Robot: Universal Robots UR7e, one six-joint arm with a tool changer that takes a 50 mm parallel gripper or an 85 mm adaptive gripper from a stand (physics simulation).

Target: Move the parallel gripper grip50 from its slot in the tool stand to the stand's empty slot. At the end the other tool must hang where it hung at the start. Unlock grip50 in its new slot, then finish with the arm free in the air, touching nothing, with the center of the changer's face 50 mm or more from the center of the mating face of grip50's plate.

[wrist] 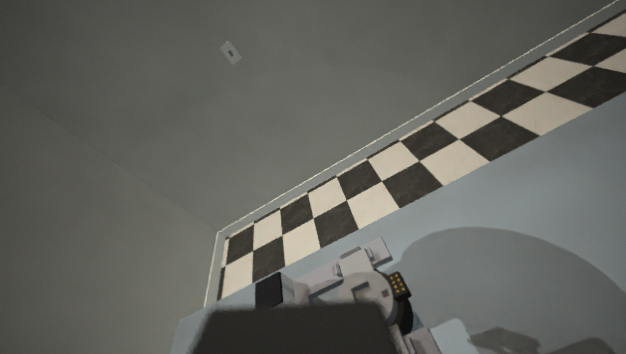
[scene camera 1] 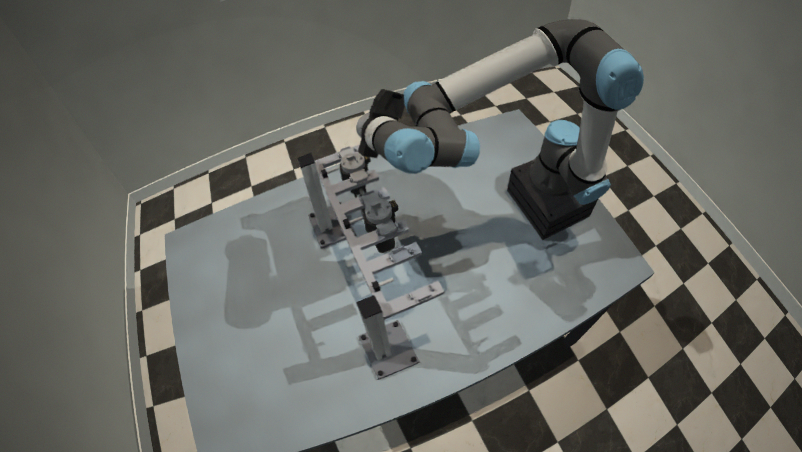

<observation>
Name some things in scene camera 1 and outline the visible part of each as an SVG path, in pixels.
A grip50 gripper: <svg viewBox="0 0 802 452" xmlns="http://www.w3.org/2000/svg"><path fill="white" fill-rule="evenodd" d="M400 243L395 244L395 240L392 238L375 246L380 253L386 254L393 249L401 247ZM374 192L362 197L366 206L363 213L365 228L368 233L378 229L380 235L383 236L388 232L397 230L394 223L398 205L395 200L388 202L380 199L378 193Z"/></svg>
</observation>
